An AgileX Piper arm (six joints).
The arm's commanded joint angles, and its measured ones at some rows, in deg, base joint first. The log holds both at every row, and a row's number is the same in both.
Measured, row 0:
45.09, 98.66, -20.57, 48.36, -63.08, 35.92
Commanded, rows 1 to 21:
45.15, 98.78, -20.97, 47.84, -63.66, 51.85
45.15, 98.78, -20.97, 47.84, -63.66, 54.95
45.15, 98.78, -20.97, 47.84, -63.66, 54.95
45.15, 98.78, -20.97, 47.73, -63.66, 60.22
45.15, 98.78, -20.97, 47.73, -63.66, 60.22
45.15, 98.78, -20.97, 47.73, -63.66, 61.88
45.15, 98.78, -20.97, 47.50, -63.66, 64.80
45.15, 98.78, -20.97, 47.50, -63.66, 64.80
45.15, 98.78, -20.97, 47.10, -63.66, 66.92
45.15, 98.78, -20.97, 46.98, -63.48, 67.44
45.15, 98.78, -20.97, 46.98, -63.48, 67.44
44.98, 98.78, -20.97, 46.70, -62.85, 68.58
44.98, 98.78, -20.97, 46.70, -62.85, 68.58
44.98, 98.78, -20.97, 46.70, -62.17, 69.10
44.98, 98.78, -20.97, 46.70, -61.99, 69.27
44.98, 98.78, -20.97, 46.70, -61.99, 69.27
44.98, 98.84, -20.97, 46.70, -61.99, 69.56
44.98, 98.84, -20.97, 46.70, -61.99, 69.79
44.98, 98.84, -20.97, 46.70, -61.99, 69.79
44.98, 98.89, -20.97, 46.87, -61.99, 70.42
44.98, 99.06, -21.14, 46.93, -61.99, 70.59
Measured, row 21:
45.09, 98.72, -20.57, 47.38, -62.57, 69.73
